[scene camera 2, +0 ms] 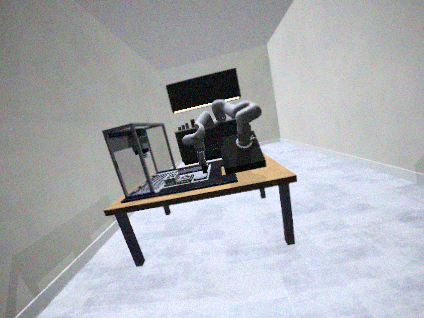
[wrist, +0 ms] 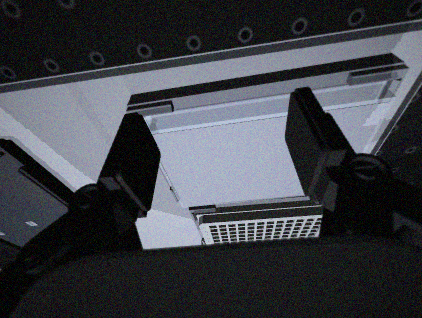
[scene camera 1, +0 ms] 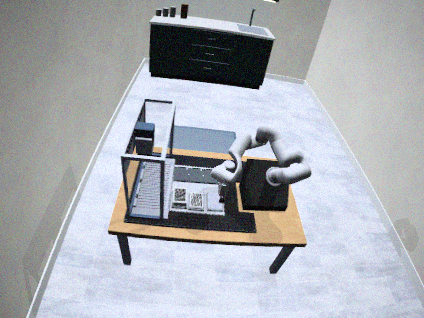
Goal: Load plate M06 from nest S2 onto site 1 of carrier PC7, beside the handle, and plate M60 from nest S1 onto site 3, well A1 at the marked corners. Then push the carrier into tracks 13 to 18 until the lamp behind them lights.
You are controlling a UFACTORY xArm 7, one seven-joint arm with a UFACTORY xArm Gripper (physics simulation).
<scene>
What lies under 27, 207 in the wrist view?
A dark carrier plate.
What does my gripper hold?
A pale lidded plate.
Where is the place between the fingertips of my gripper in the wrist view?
At 217, 124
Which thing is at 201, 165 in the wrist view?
A pale lidded plate.
</scene>
